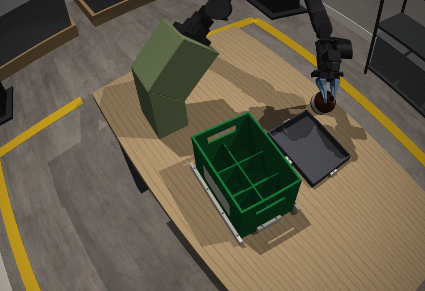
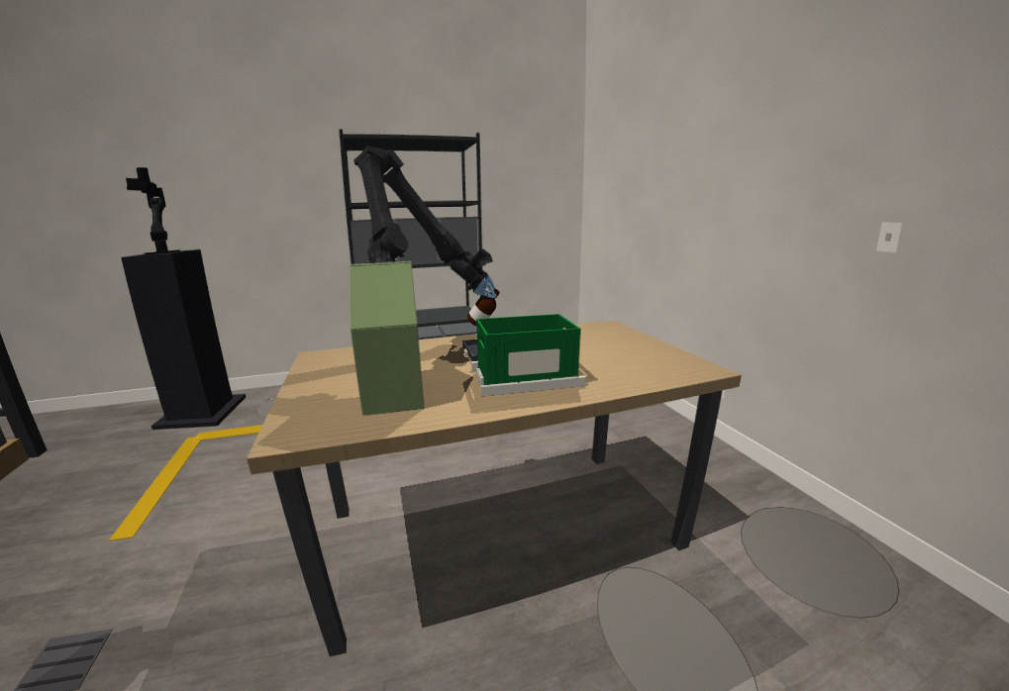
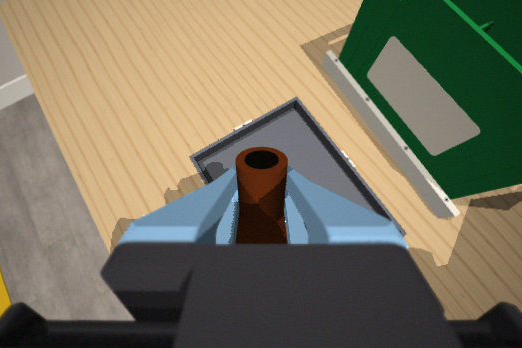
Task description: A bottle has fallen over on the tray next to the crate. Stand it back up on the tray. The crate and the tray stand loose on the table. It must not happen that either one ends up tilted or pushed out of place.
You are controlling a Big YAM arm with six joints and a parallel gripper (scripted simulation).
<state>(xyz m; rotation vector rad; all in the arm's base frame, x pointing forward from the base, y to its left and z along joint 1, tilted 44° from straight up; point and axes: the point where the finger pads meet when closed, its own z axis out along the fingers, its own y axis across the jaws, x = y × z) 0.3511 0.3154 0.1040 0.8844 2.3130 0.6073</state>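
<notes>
Now: the brown bottle 40 mm below my hand, 30 mm behind it and 20 mm to the left of it. Also, from my hand: dark grey tray: 190 mm below, 50 mm to the right, 10 mm ahead; then green crate: 330 mm to the right, 120 mm below, 40 mm ahead.
</notes>
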